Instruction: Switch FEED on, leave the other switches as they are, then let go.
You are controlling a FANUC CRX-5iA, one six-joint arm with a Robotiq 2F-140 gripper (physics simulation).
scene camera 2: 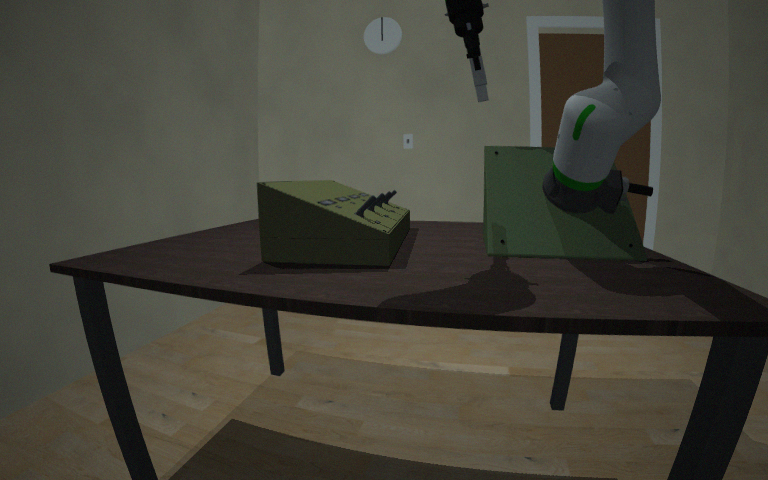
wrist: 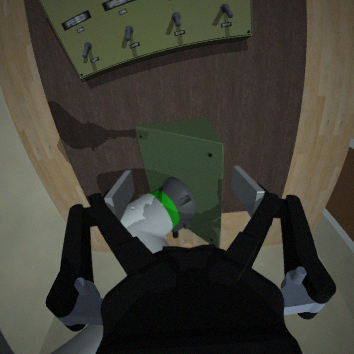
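Seen in the pictures: gripper, between the fingertips: (scene camera 2: 482,93) (wrist: 182,178); arm's base, origin of its link: (scene camera 2: 572,189) (wrist: 179,197).
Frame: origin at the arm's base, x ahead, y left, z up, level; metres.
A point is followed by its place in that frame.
An olive-green switch box (scene camera 2: 322,229) @[x 0.479, y 0.338, z -0.074 m] (wrist: 107,47) @[x 0.431, y 0.203, z -0.062 m] with a sloped top stands on the table. Four dark toggle switches stand in a row along its lower edge; in the wrist view they are the far-left switch (wrist: 87,50) @[x 0.424, y 0.246, z -0.032 m], the second (wrist: 128,33) @[x 0.451, y 0.132, z -0.023 m], the third (wrist: 176,20) @[x 0.476, y 0.019, z -0.019 m] and the far-right switch (wrist: 227,11) @[x 0.505, y -0.095, z -0.023 m]. Their labels are too small to read, so I cannot tell which is FEED. In the scene view the levers (scene camera 2: 365,206) @[x 0.426, y 0.258, z -0.036 m] overlap each other. My gripper (scene camera 2: 481,93) @[x 0.222, y -0.004, z 0.238 m] (wrist: 182,178) @[x 0.222, y -0.004, z 0.238 m] is open and empty, high above the table and to the right of the box in the scene view.
The dark table (scene camera 2: 334,283) @[x 0.398, y 0.437, z -0.141 m] (wrist: 265,100) @[x 0.298, y -0.272, z -0.141 m] carries a green wedge-shaped mount (scene camera 2: 515,198) @[x 0.139, y 0.045, z -0.024 m] (wrist: 182,160) @[x 0.143, y -0.005, z 0.025 m] at the right, with the arm's grey base (scene camera 2: 586,141) @[x 0.003, y 0.180, z 0.096 m] (wrist: 150,215) @[x 0.038, y 0.069, z 0.125 m] on it. Small display windows (scene camera 2: 326,202) @[x 0.506, y 0.277, z -0.027 m] (wrist: 76,20) @[x 0.505, y 0.270, z -0.028 m] sit above the switches.
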